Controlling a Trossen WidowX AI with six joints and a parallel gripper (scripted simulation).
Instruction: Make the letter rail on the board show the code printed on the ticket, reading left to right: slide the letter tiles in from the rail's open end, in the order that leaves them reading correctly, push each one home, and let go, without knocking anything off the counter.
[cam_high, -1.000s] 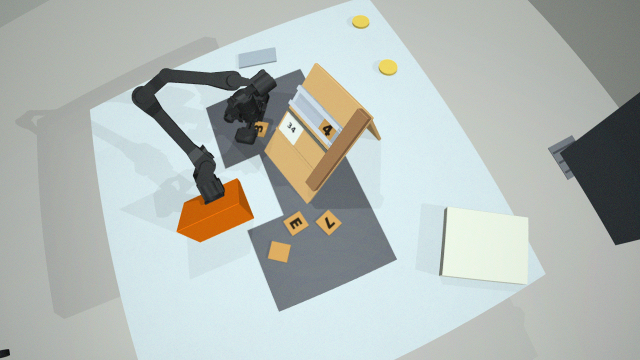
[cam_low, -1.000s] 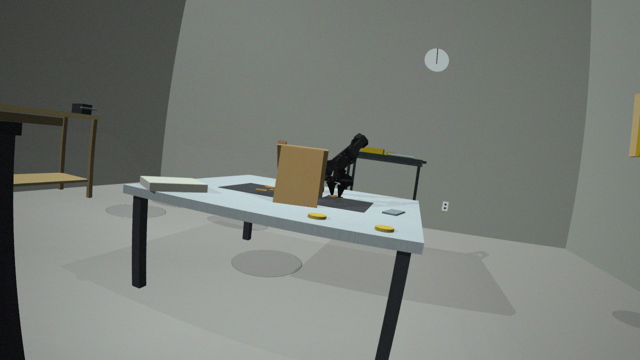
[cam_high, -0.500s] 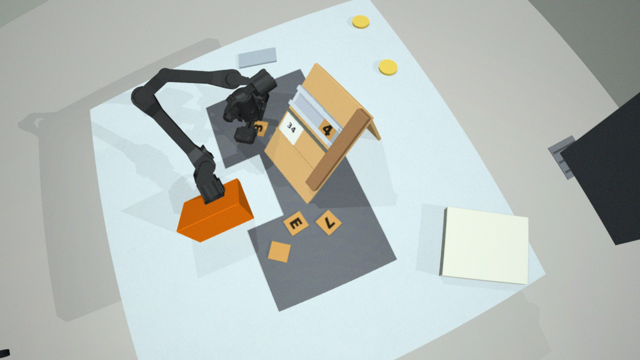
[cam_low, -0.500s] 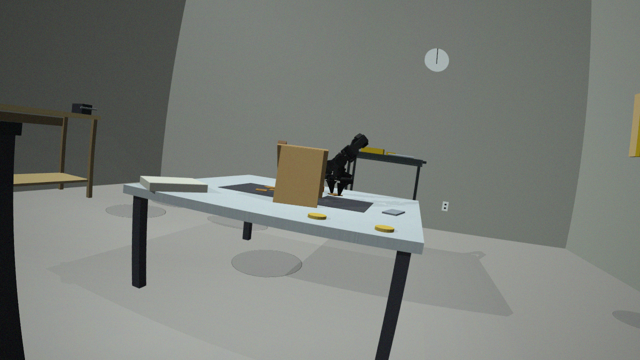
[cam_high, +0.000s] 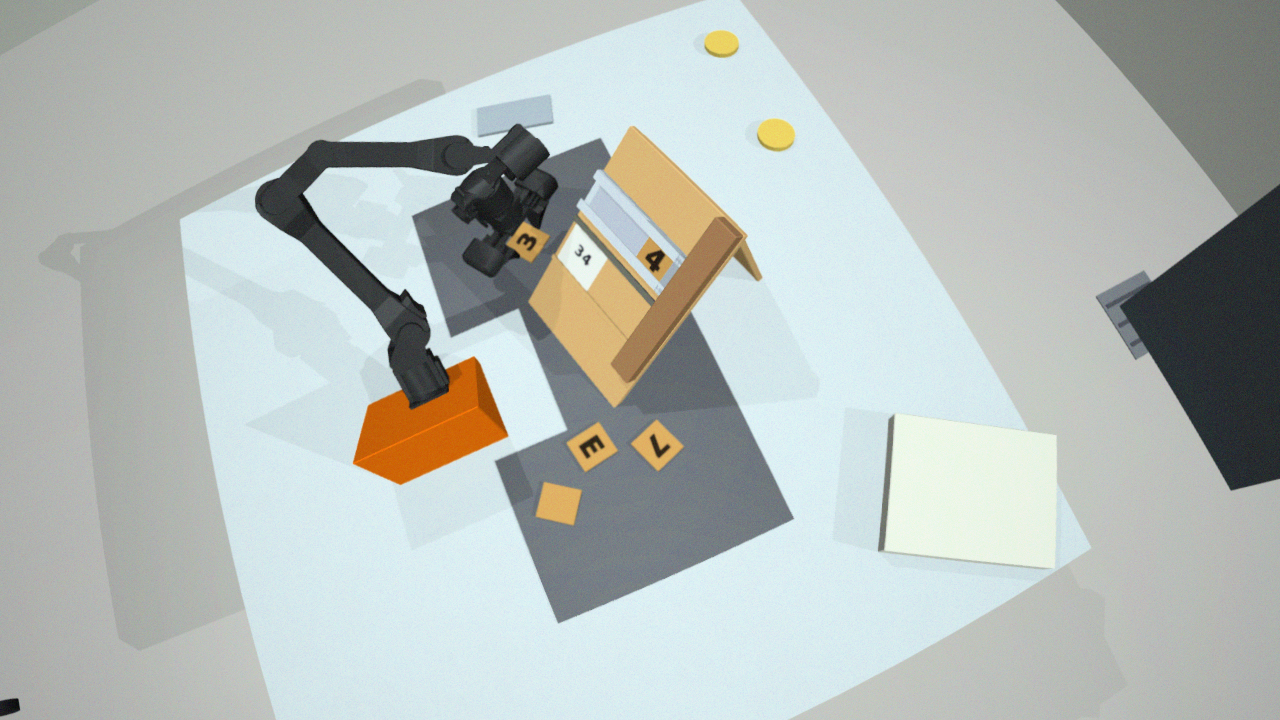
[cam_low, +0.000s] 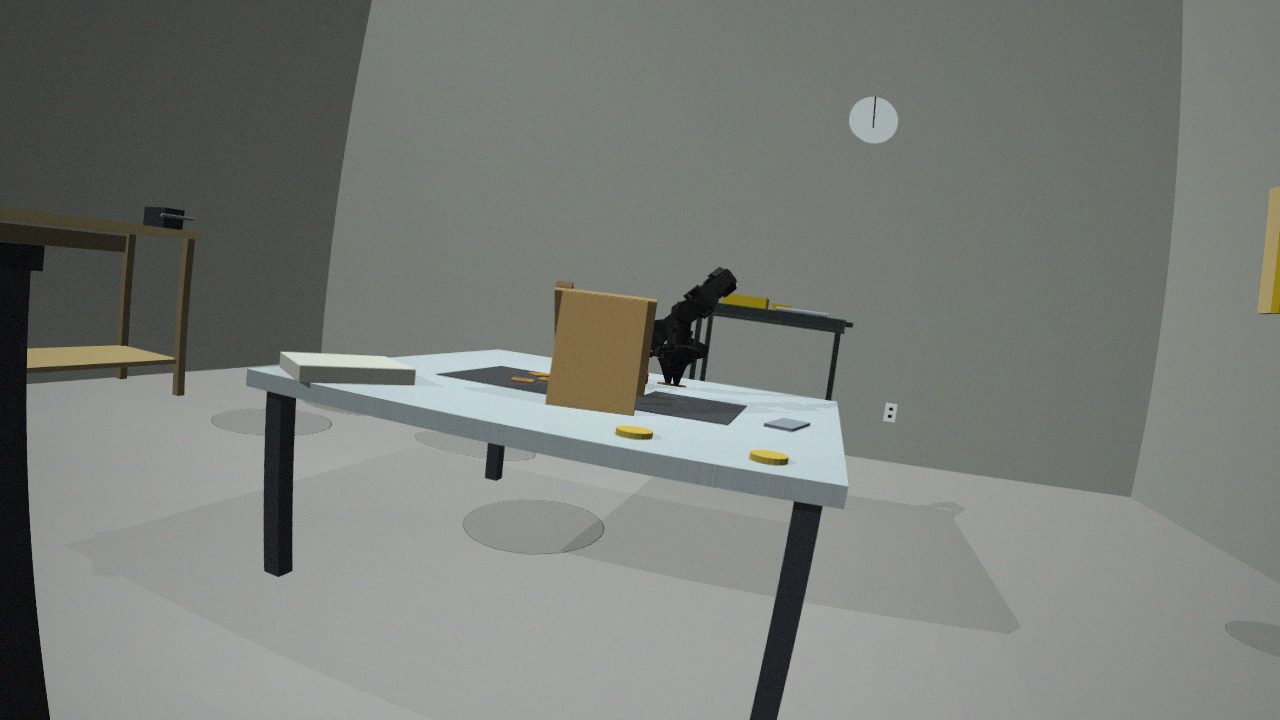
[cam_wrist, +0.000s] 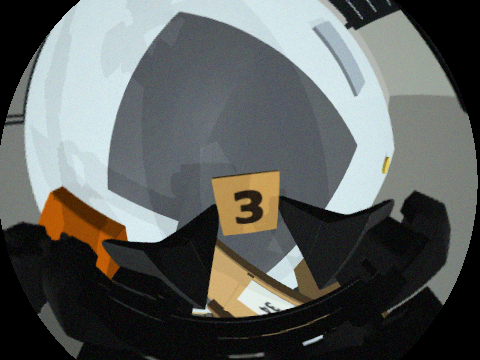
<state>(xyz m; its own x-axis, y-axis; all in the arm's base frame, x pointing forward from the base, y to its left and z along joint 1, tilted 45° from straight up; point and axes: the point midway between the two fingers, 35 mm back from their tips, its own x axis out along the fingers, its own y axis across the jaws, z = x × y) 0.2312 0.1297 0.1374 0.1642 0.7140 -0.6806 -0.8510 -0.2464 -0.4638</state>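
My gripper tip is 10 cm to the left of the white ticket, 7 cm short of it and 6 cm below it. From my gripper tip the other things lie so: tile marked 4: 20 cm to the right, 15 cm ahead, 13 cm above; then grey plate: 31 cm to the left, 9 cm ahead, 4 cm below; then tile marked 3: right at my gripper tip.
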